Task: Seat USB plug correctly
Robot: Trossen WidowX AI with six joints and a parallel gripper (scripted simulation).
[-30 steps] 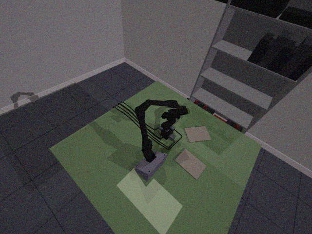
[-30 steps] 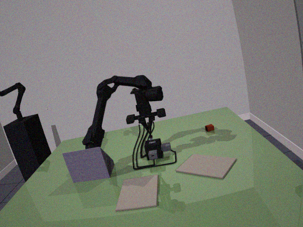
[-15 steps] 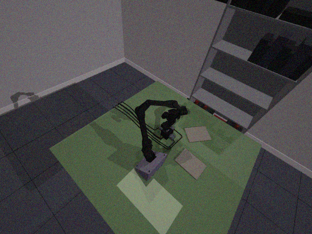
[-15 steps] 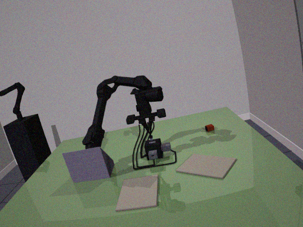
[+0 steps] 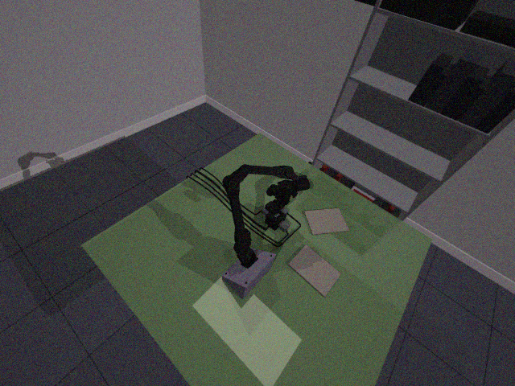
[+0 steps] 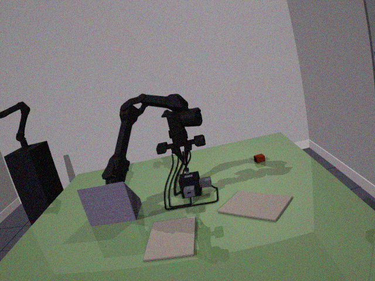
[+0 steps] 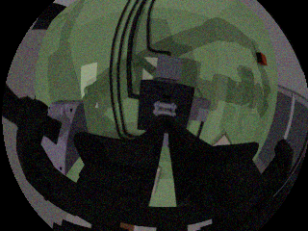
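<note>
My gripper tip is 2 cm above the USB plug.
</note>
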